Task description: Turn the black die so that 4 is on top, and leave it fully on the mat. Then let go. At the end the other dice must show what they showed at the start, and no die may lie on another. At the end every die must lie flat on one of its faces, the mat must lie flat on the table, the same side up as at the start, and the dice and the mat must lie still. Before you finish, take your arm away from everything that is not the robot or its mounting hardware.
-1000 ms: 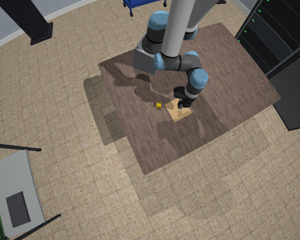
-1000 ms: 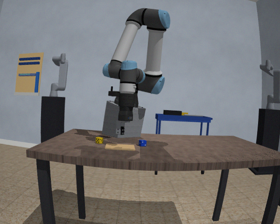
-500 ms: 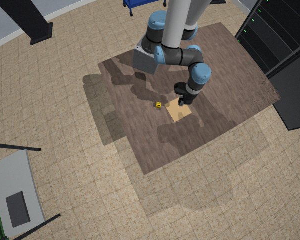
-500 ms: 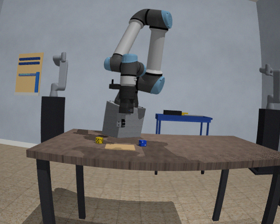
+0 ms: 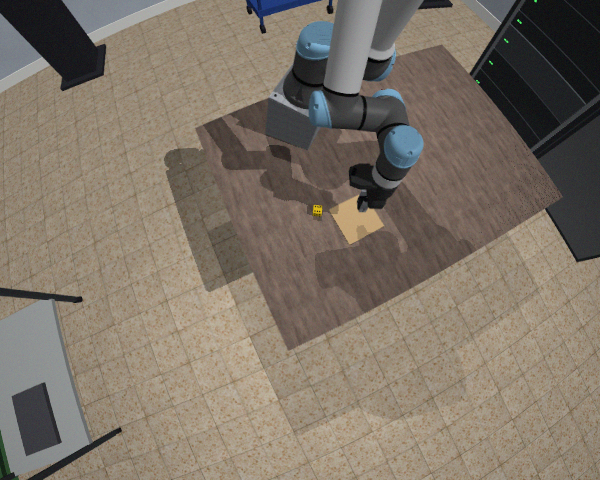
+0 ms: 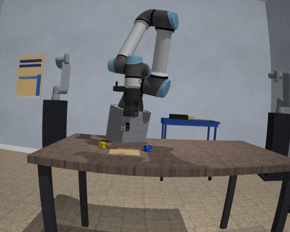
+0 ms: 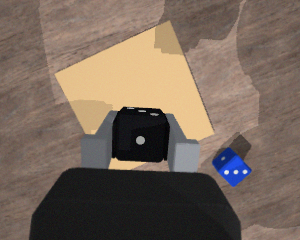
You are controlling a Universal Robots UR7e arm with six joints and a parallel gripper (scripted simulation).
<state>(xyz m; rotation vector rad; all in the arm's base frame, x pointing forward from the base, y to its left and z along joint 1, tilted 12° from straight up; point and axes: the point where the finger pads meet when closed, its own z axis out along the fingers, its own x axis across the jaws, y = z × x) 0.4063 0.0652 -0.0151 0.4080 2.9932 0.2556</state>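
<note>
My gripper is now 120 mm above the tan mat. Round my hand: blue die (110 mm below, 100 mm to the left, 90 mm behind); black die (right at my hand); yellow die (120 mm to the right, 110 mm below, 50 mm behind).
</note>
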